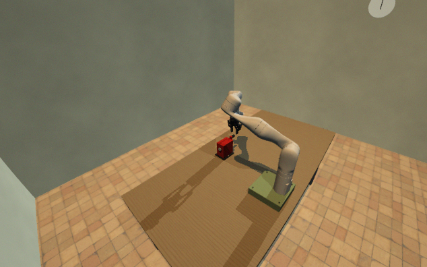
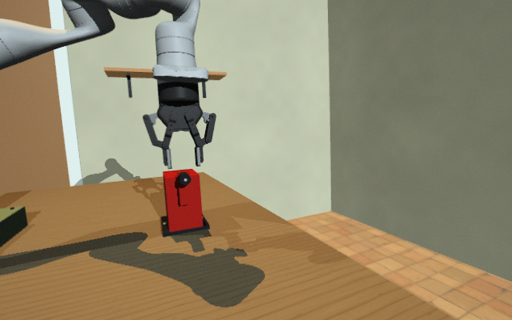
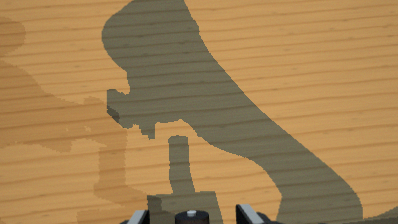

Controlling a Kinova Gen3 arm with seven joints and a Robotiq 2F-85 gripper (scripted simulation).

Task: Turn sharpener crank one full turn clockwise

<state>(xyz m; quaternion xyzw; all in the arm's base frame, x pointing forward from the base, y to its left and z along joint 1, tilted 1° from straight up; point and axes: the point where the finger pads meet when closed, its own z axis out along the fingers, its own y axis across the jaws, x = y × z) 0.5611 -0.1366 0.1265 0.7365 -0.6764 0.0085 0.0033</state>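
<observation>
Now: hand 2 cm to the right of the black crank knob and 4 cm above it.
</observation>
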